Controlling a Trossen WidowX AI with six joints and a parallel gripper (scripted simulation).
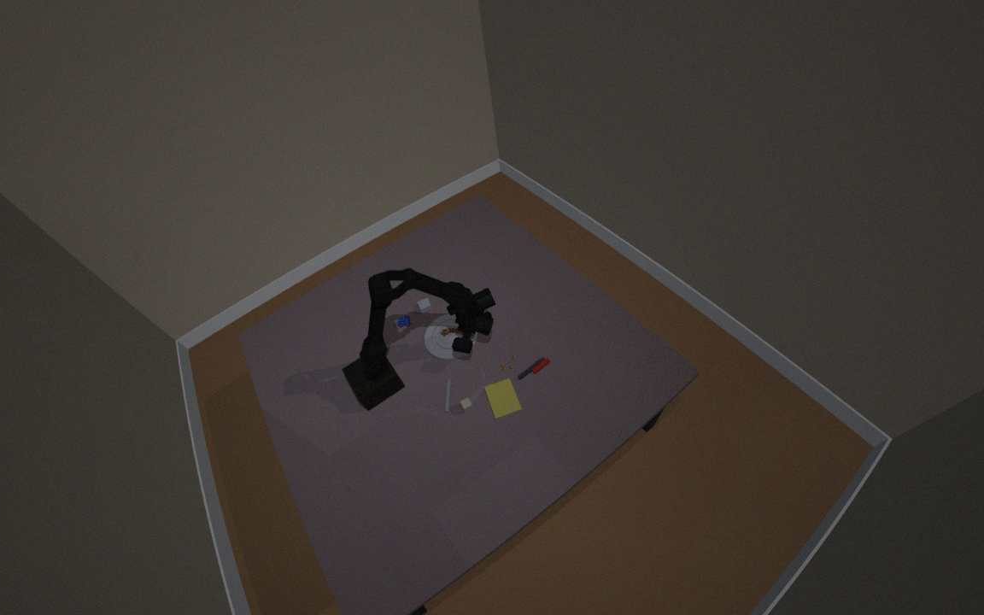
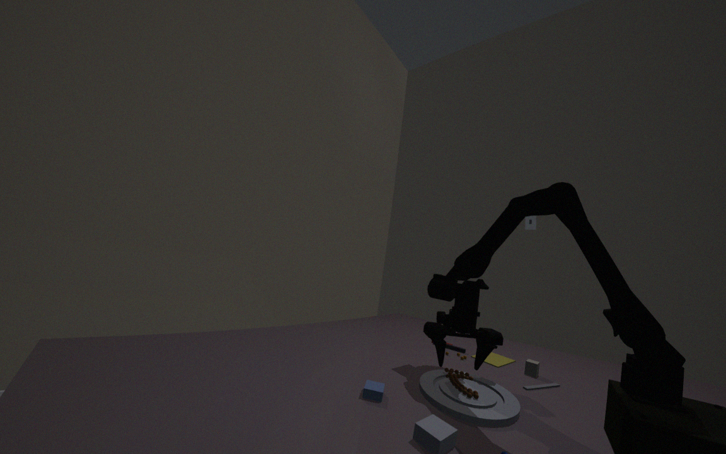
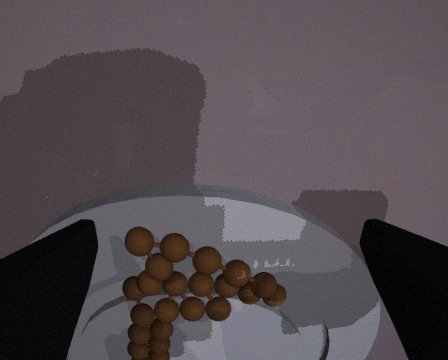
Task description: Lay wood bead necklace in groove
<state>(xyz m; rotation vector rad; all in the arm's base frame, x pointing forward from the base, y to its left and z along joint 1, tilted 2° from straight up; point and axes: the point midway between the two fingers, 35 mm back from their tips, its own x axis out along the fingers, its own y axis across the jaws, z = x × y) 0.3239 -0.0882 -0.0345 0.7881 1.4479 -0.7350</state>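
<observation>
My gripper tip is now 4 cm past the round bead board, 8 cm to the right of it and 1 cm above it. Round my gripper tip: small white cube (17 cm behind, 18 cm to the right); then yellow pad (7 cm behind, 23 cm to the right, 2 cm below); then thin stick (19 cm behind, 10 cm to the right, 2 cm below).
</observation>
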